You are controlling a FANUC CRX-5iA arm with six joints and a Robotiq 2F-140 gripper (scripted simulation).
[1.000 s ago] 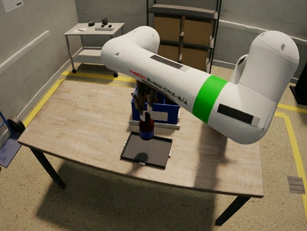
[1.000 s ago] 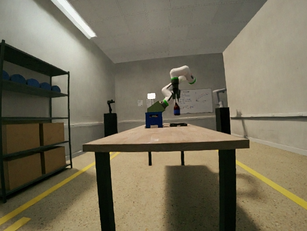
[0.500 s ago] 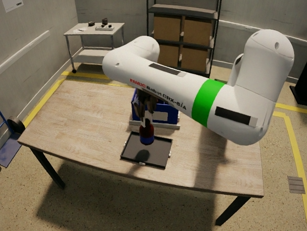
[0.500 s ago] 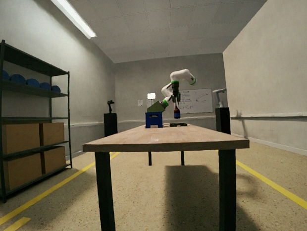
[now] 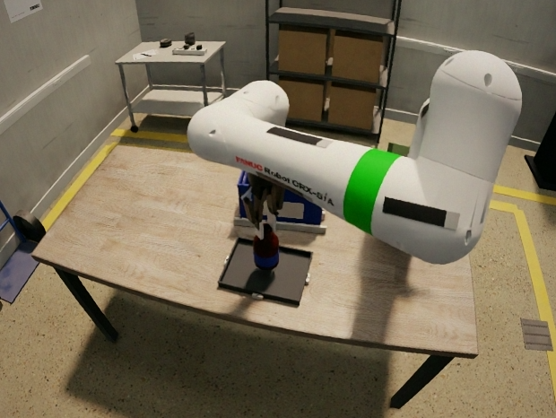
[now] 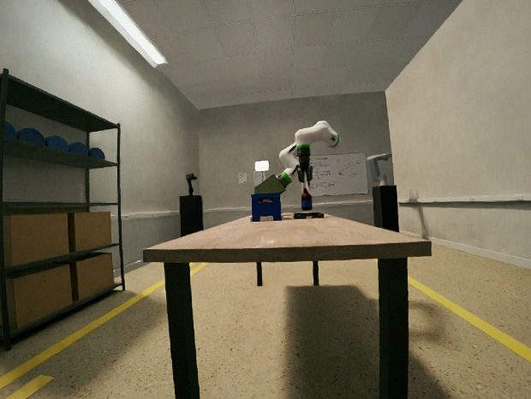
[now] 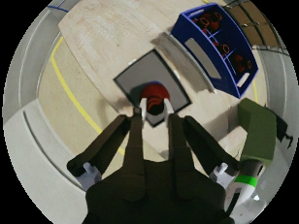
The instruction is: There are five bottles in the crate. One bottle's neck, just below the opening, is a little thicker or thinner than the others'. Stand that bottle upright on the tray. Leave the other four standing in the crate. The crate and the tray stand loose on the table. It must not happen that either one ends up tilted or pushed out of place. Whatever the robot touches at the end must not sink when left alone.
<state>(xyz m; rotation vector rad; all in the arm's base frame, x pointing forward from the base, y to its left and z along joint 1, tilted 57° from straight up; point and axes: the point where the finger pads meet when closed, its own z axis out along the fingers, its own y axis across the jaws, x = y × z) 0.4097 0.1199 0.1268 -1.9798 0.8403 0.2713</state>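
Right now the bottle is 90 mm below my hand. The rest, counted from my hand: dark tray (200 mm below); then blue crate (280 mm to the right, 130 mm below).
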